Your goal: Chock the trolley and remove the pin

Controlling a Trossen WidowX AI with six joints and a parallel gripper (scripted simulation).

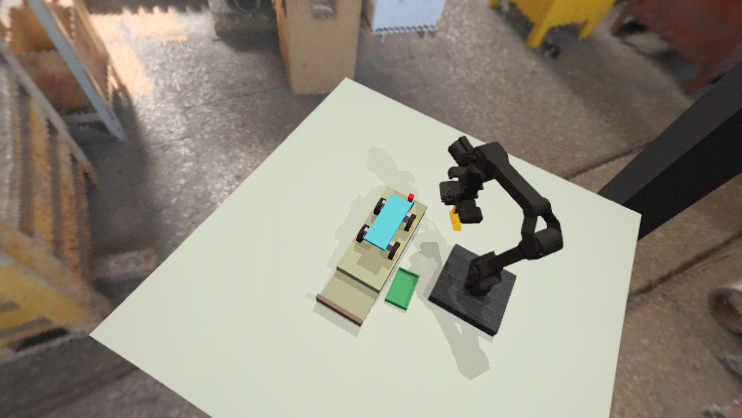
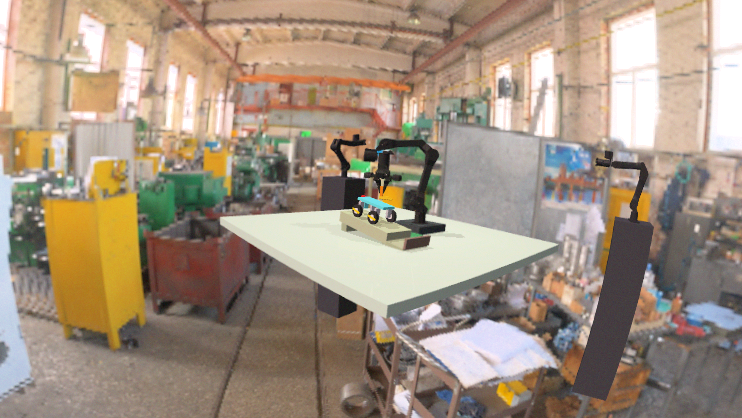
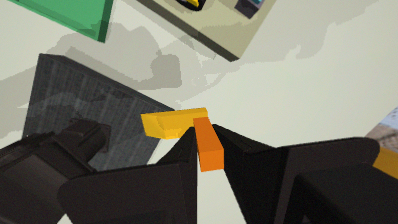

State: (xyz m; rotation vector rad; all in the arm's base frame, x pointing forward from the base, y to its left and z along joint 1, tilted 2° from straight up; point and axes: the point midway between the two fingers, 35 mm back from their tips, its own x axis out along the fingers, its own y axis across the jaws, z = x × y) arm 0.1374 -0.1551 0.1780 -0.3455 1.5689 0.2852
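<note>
The yellow chock lies 2 cm to the left of my gripper tip, 1 cm below it and 1 cm behind it. Also, from my gripper tip: ramp 18 cm ahead, 13 cm below, 10 cm to the left; then stop pin 14 cm ahead, 4 cm below, 1 cm to the right; then trolley 18 cm ahead, 10 cm to the left, 6 cm below.
</note>
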